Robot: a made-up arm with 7 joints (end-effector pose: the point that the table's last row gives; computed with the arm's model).
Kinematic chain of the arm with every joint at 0, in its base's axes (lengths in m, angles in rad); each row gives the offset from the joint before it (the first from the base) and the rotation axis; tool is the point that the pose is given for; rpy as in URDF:
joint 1: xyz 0 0 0.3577 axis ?
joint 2: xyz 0 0 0 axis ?
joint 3: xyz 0 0 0.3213 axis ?
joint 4: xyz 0.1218 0 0 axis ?
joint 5: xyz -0.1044 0 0.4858 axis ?
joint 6: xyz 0 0 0 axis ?
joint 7: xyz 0.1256 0 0 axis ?
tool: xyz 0 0 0 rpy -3.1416 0 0
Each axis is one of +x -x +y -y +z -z.
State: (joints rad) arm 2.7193 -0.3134 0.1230 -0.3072 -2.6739 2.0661 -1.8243
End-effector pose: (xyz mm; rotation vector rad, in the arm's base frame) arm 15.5 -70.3 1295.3 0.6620 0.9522 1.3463
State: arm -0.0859 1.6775 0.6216 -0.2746 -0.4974 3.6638 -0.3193
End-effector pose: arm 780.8 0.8 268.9 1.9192 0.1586 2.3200
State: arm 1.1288 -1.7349 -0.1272 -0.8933 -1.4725 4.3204 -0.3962
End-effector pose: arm -297.0 -618.2 593.6 -1.1584 -0.8353 1.5194
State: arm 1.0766 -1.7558 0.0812 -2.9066 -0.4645 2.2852 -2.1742
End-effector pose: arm -6.0 139.8 813.3 -0.2245 1.9558 0.7396
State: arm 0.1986 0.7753 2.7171 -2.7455 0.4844 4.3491 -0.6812
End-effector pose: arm -257.7 134.1 631.1 -0.5281 -1.0020 -0.6134
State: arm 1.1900 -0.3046 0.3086 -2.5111 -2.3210 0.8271 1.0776
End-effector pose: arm 100.5 576.8 485.3 0.6496 -0.0008 1.9711
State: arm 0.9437 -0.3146 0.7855 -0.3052 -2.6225 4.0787 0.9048
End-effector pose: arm -198.3 11.1 1059.0 -1.1468 1.1515 2.5852
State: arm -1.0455 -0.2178 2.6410 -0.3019 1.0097 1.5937 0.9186
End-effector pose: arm -102.0 373.9 1234.0 -1.5040 -1.2117 0.5372
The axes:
joint 1: +z
joint 2: +y
joint 3: +z
joint 4: -y
joint 5: +z
joint 6: -y
joint 7: -z

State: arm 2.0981 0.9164 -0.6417 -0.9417 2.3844 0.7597 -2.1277
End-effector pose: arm -240.9 890.1 504.8 0.8469 -0.9113 0.1261
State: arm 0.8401 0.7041 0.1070 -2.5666 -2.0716 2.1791 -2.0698
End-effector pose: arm 105.1 291.2 -63.0 -2.1783 1.4529 -1.0909
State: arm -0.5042 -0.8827 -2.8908 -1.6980 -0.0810 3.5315 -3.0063
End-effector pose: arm -715.3 218.7 229.8 2.6311 -0.6559 -1.4524
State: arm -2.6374 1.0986 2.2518 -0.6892 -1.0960 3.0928 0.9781
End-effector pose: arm -432.2 -433.2 974.2 -0.1827 -1.1766 2.7151
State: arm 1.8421 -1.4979 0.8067 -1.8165 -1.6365 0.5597 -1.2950
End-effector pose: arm -337.5 -357.6 928.2 1.3868 1.2947 1.1910
